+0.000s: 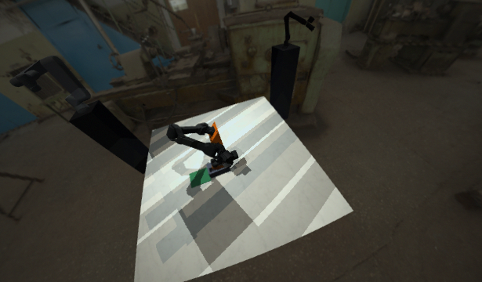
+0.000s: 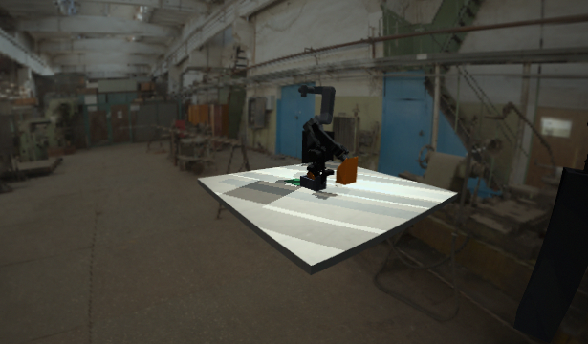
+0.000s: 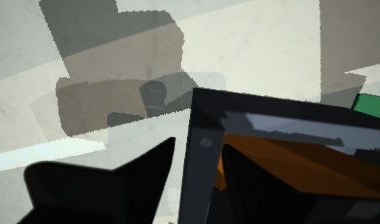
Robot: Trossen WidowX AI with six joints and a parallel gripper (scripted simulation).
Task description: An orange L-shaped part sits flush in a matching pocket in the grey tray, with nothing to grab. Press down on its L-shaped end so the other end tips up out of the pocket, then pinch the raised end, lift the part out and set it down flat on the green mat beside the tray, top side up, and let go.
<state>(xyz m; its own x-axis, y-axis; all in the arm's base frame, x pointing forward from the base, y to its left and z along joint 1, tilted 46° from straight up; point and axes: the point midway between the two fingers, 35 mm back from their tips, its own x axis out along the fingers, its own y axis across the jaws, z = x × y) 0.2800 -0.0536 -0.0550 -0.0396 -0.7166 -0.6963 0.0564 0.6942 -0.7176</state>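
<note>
The orange L-shaped part lies 4 cm to the right of my gripper tip, 1 cm behind it and 1 cm above it. Round my gripper tip: green mat (22 cm to the right, 5 cm below, 2 cm behind).
</note>
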